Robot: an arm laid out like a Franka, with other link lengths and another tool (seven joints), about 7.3 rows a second.
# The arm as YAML. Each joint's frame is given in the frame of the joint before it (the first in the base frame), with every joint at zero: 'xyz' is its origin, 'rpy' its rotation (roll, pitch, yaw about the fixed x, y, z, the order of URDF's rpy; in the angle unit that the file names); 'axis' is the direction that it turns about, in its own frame. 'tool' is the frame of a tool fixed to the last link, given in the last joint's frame.
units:
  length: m
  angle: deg
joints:
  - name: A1
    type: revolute
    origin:
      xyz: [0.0, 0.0, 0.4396]
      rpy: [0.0, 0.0, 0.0]
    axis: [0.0, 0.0, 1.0]
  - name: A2
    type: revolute
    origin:
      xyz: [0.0, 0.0, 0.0]
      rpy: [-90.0, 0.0, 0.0]
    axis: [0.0, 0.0, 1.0]
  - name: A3
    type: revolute
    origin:
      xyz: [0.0, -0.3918, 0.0]
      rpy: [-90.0, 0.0, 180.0]
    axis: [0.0, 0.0, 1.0]
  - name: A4
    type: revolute
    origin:
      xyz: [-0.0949, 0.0, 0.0]
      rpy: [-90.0, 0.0, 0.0]
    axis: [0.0, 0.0, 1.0]
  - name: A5
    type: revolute
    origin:
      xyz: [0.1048, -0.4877, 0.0]
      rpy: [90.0, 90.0, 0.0]
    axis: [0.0, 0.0, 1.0]
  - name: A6
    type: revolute
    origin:
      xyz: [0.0, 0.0, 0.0]
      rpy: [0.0, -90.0, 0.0]
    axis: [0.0, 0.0, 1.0]
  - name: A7
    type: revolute
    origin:
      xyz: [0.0, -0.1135, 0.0]
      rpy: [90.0, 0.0, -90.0]
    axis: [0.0, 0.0, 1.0]
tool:
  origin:
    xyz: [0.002, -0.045, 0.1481]
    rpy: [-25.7, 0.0, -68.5]
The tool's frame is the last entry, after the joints.
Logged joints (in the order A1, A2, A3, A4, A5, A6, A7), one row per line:
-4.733, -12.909, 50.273, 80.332, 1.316, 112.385, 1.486
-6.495, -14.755, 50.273, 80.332, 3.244, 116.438, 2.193
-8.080, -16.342, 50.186, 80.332, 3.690, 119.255, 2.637
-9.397, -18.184, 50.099, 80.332, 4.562, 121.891, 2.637
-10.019, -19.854, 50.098, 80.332, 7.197, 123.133, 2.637
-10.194, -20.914, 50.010, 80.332, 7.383, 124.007, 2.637
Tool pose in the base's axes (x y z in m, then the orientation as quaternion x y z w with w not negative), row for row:
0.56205, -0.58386, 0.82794, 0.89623, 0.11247, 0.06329, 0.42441
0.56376, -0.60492, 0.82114, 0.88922, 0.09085, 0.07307, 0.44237
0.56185, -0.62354, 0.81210, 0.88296, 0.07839, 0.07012, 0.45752
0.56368, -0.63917, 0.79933, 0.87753, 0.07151, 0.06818, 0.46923
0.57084, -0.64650, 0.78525, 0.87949, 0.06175, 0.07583, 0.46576
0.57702, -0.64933, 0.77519, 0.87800, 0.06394, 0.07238, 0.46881
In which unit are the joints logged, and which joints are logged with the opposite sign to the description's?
The joints are logged in degrees. Opposite sign: A2, A3, A4.
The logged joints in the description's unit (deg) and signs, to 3 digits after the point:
-4.733, 12.909, -50.273, -80.332, 1.316, 112.385, 1.486
-6.495, 14.755, -50.273, -80.332, 3.244, 116.438, 2.193
-8.080, 16.342, -50.186, -80.332, 3.690, 119.255, 2.637
-9.397, 18.184, -50.099, -80.332, 4.562, 121.891, 2.637
-10.019, 19.854, -50.098, -80.332, 7.197, 123.133, 2.637
-10.194, 20.914, -50.010, -80.332, 7.383, 124.007, 2.637

